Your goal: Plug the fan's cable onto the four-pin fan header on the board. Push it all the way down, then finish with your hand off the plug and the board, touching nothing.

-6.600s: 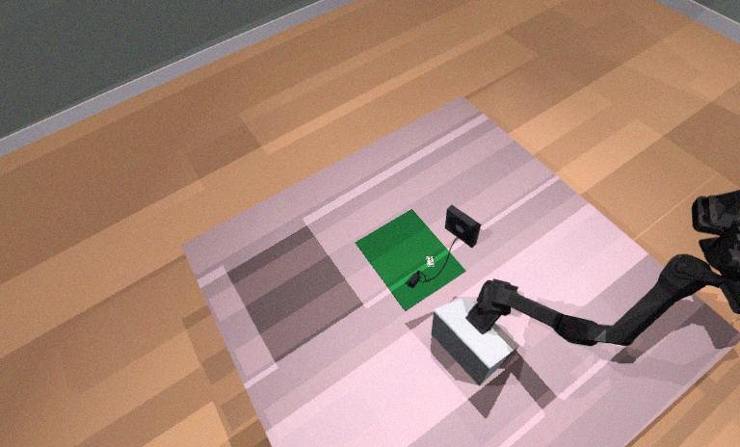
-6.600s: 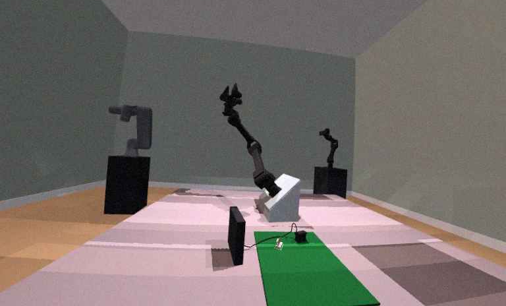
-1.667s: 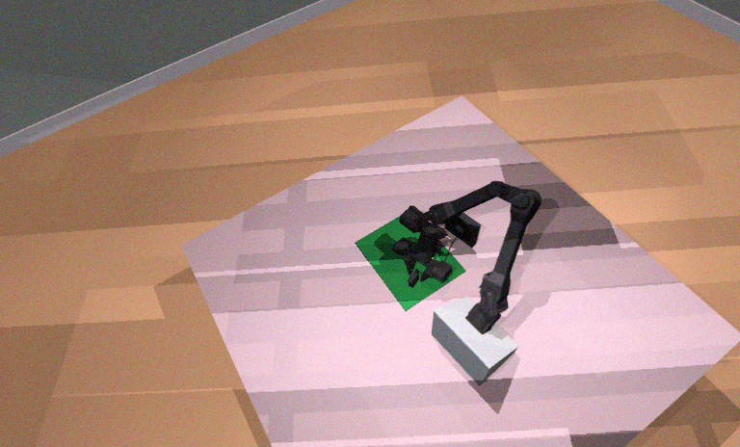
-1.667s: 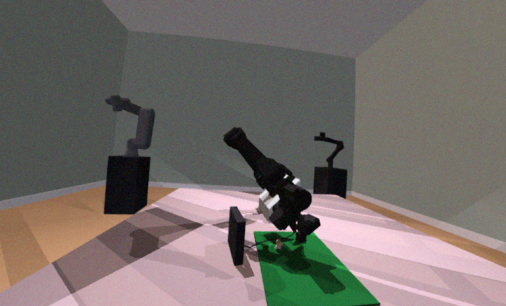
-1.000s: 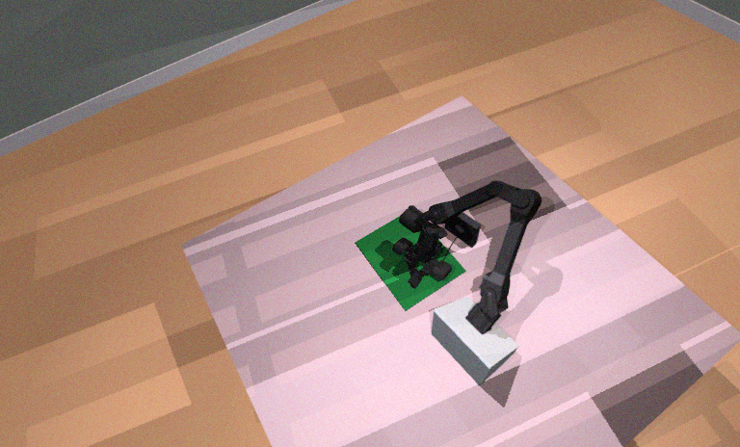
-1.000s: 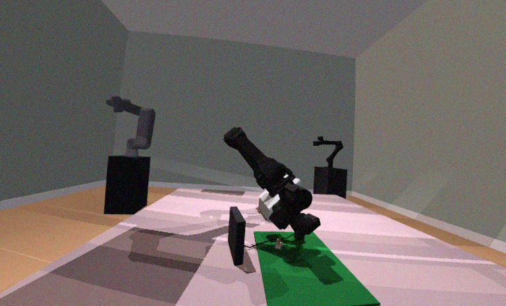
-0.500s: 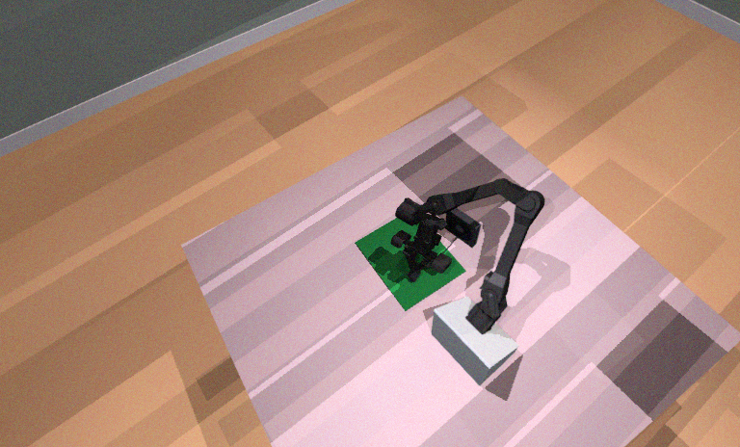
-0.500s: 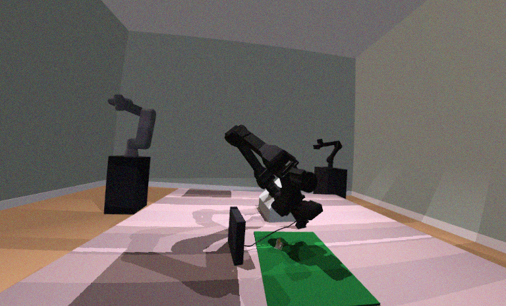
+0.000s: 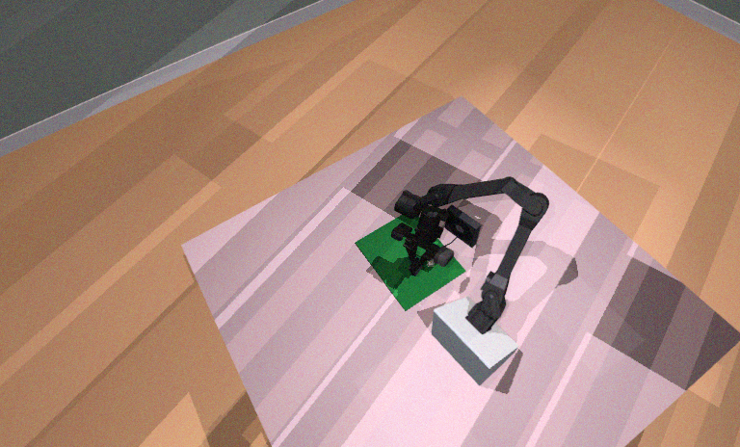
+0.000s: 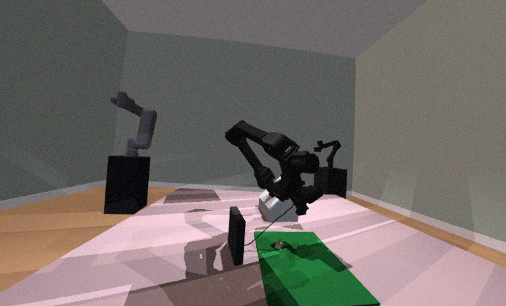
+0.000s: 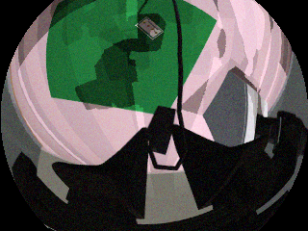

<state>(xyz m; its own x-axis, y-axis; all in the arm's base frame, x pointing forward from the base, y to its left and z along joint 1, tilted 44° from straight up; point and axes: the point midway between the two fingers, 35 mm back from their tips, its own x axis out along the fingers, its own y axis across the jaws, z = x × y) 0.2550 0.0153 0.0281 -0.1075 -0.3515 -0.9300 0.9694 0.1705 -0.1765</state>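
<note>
The green board lies 8 cm ahead of my gripper tip, 4 cm to the right of it and 13 cm below it. Also, from my gripper tip: four-pin header 2 cm ahead, 8 cm to the right, 12 cm below; black plug 1 cm behind, 1 cm to the left; black fan 2 cm ahead, 22 cm to the right, 6 cm below.
</note>
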